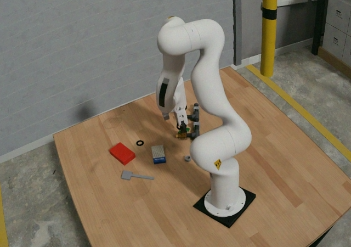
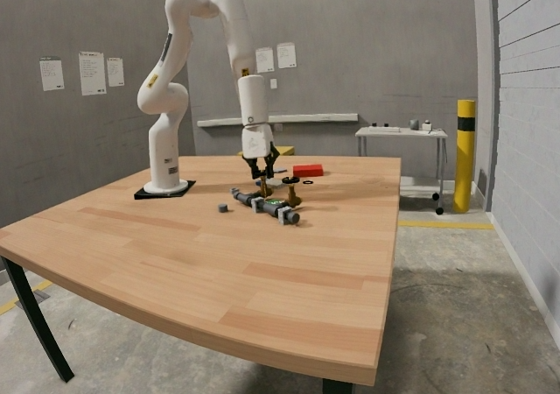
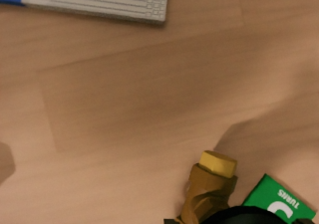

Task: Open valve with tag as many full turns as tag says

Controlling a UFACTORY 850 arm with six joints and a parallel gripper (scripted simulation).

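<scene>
Right now my hand is 90 mm above the green tag, 50 mm short of it and 30 mm to the left of it. Round my hand: red block (330 mm to the left, 80 mm below); grey paddle-shaped tool (300 mm to the left, 160 mm behind, 90 mm below); blue-and-grey box (150 mm to the left, 80 mm below, 70 mm behind).
</scene>
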